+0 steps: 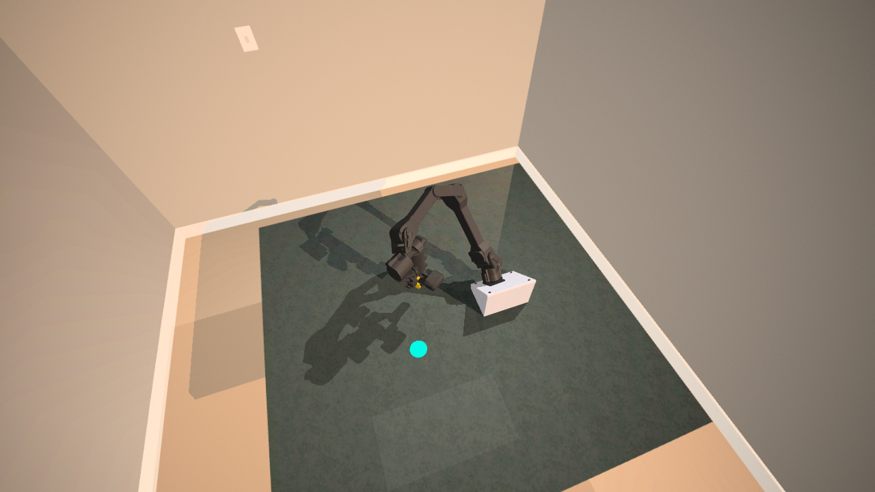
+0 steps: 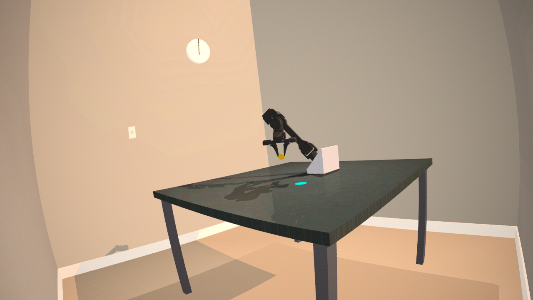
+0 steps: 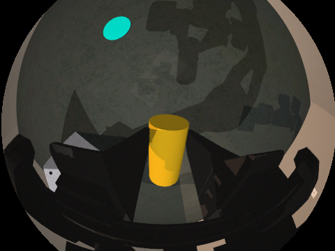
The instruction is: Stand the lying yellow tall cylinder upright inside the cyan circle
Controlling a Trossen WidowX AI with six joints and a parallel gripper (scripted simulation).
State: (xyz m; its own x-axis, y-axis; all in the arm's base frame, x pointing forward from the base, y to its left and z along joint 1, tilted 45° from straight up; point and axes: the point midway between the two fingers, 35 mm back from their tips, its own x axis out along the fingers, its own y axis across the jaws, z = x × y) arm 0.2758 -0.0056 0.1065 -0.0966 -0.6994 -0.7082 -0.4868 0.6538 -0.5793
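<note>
Right now the cyan circle is 17 cm to the left of my gripper tip, 13 cm below it and 8 cm ahead of it. The rest, counted from my gripper tip: yellow tall cylinder 2 cm behind, 1 cm to the right.
</note>
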